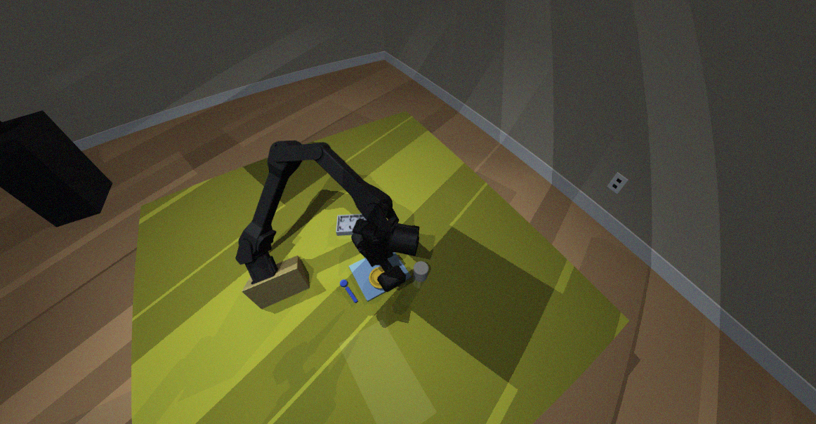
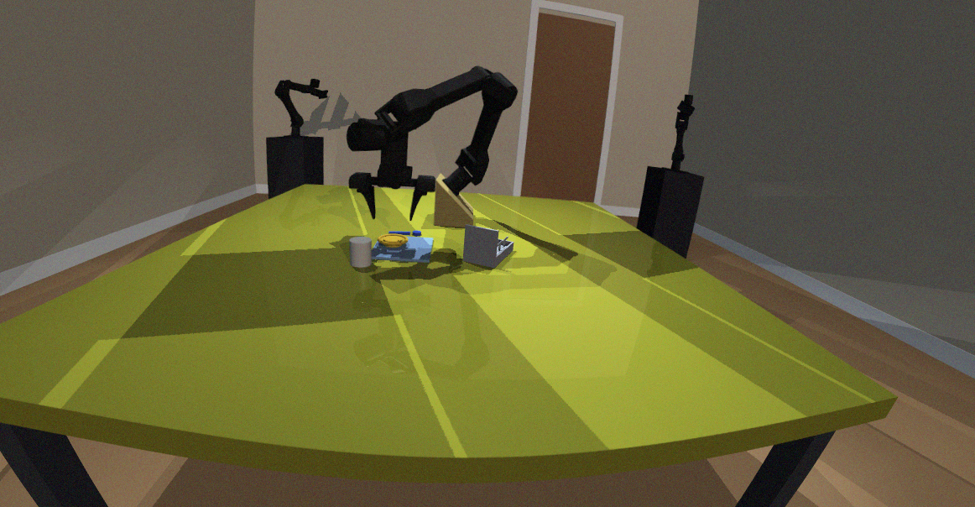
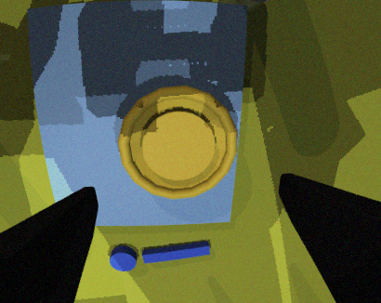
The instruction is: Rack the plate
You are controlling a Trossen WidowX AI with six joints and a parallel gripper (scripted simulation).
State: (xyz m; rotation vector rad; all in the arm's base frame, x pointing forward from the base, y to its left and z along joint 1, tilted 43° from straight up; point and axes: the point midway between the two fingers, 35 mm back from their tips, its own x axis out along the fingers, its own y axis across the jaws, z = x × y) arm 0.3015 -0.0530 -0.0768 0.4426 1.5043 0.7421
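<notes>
Now: the yellow plate 5 cm below my gripper tip. The rest, counted from my gripper tip: white cup: 12 cm ahead, 4 cm below, 3 cm to the right; blue spoon: 10 cm behind, 6 cm below, 1 cm to the left; light blue mat: 6 cm below, 3 cm to the left, 1 cm ahead.
</notes>
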